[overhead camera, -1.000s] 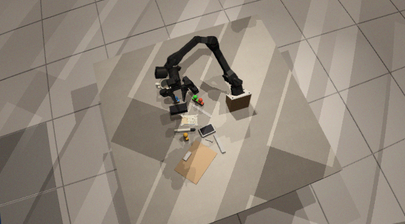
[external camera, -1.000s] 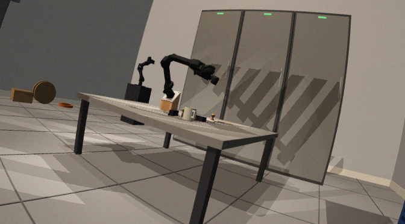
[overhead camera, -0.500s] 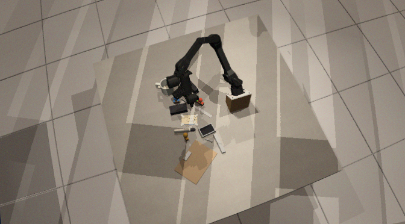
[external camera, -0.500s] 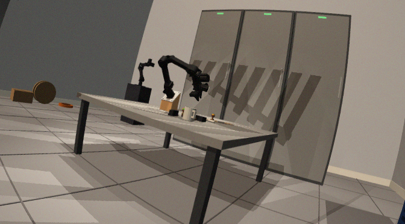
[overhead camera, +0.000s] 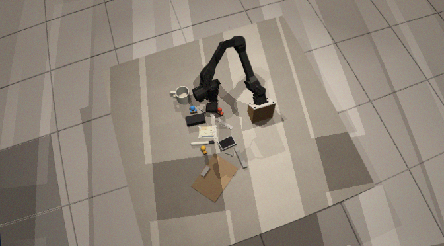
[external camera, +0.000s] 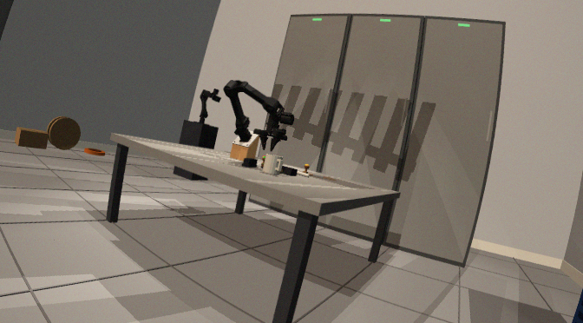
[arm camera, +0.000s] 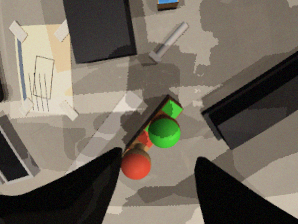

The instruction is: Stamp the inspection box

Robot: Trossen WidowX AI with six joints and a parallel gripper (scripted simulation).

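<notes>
Now: the green-knobbed stamp 8 cm below my gripper tip. Round my gripper tip: grey ruler: 1 cm behind, 8 cm to the left, 9 cm below; then blue stamp: 11 cm ahead, 5 cm to the right, 7 cm below; then red-knobbed stamp: 2 cm behind, 3 cm to the left, 8 cm below.
</notes>
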